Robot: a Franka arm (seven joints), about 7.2 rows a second.
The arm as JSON. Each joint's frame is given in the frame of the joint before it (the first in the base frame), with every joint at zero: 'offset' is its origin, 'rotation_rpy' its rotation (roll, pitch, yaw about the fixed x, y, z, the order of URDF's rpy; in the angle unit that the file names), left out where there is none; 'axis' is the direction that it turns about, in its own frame. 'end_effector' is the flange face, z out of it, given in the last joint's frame.
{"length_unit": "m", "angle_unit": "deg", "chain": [
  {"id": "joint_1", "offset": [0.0, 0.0, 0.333], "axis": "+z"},
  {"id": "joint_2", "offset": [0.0, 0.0, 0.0], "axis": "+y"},
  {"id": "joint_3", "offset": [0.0, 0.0, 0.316], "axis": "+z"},
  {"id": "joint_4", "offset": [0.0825, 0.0, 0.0], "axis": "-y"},
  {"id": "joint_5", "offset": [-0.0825, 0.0, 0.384], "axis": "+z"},
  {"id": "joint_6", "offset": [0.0, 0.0, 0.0], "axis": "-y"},
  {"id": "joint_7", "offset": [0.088, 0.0, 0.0], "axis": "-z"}
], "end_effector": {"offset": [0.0, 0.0, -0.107], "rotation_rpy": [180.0, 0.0, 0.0]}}
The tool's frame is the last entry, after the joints.
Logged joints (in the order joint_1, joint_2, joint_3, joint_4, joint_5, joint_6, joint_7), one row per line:
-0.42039, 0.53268, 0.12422, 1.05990, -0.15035, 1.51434, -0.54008
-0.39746, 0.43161, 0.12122, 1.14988, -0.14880, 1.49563, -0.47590
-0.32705, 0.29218, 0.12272, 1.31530, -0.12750, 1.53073, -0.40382
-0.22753, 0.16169, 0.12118, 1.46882, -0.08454, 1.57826, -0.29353
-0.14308, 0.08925, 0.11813, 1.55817, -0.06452, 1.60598, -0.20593
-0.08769, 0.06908, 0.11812, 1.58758, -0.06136, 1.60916, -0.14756
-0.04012, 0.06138, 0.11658, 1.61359, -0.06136, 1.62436, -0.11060
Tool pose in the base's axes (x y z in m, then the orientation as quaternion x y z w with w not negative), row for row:
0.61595, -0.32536, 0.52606, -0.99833, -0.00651, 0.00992, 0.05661
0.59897, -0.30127, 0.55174, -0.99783, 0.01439, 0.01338, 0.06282
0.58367, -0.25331, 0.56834, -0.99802, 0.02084, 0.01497, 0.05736
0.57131, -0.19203, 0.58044, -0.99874, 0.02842, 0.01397, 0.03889
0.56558, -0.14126, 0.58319, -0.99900, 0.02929, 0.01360, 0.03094
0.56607, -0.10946, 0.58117, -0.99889, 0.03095, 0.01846, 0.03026
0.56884, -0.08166, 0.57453, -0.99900, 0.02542, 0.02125, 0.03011
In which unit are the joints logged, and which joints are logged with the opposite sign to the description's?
The joints are logged in radians. Opposite sign: joint_3, joint_4, joint_5.
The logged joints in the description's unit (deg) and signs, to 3 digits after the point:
-24.087, 30.520, -7.117, -60.728, 8.614, 86.765, -30.944
-22.773, 24.729, -6.945, -65.883, 8.526, 85.693, -27.267
-18.739, 16.741, -7.031, -75.361, 7.305, 87.704, -23.137
-13.037, 9.264, -6.943, -84.157, 4.844, 90.428, -16.818
-8.198, 5.114, -6.768, -89.277, 3.697, 92.016, -11.799
-5.024, 3.958, -6.768, -90.962, 3.516, 92.198, -8.455
-2.299, 3.517, -6.680, -92.452, 3.516, 93.069, -6.337

